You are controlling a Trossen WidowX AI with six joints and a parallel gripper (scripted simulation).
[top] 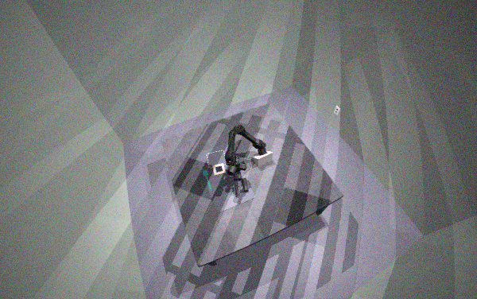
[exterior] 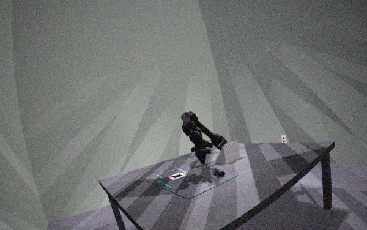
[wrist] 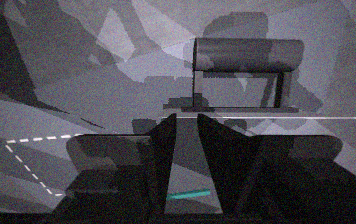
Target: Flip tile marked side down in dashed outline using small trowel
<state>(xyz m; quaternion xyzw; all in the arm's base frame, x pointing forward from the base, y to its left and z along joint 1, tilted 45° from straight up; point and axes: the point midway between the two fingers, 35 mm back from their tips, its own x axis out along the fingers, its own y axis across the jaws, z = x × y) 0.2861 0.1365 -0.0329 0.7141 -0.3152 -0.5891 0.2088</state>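
My gripper tip is 110 mm short of the dark mat, 90 mm to the left of it and 90 mm above it. Round my gripper tip: teal trowel 250 mm ahead, 110 mm to the right, 70 mm below; tile 150 mm to the right, 120 mm ahead, 70 mm below.
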